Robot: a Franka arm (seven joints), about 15 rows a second.
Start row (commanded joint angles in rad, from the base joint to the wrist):
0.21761 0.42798 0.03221 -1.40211 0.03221 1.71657 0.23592
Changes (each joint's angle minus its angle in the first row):
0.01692 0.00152 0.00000 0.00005 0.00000 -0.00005 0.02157
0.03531 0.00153 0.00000 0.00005 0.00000 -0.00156 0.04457
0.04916 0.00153 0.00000 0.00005 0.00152 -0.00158 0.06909
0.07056 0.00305 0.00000 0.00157 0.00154 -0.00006 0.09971
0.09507 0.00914 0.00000 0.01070 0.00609 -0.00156 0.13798
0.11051 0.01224 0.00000 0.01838 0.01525 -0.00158 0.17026
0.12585 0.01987 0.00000 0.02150 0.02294 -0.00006 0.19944
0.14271 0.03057 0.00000 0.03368 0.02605 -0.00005 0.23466
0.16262 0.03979 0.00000 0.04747 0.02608 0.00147 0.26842
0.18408 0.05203 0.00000 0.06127 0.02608 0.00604 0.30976
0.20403 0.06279 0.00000 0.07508 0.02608 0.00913 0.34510
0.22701 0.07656 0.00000 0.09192 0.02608 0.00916 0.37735
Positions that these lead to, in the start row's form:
0.23453 0.42950 0.03221 -1.40206 0.03221 1.71652 0.25749
0.25292 0.42951 0.03221 -1.40206 0.03221 1.71501 0.28049
0.26677 0.42951 0.03221 -1.40206 0.03373 1.71499 0.30501
0.28817 0.43103 0.03221 -1.40054 0.03375 1.71651 0.33563
0.31268 0.43712 0.03221 -1.39141 0.03830 1.71501 0.37390
0.32812 0.44022 0.03221 -1.38373 0.04746 1.71499 0.40618
0.34346 0.44785 0.03221 -1.38061 0.05515 1.71651 0.43536
0.36032 0.45855 0.03221 -1.36843 0.05826 1.71652 0.47058
0.38023 0.46777 0.03221 -1.35464 0.05829 1.71804 0.50434
0.40169 0.48001 0.03221 -1.34084 0.05829 1.72261 0.54568
0.42164 0.49077 0.03221 -1.32703 0.05829 1.72570 0.58102
0.44462 0.50454 0.03221 -1.31019 0.05829 1.72573 0.61327

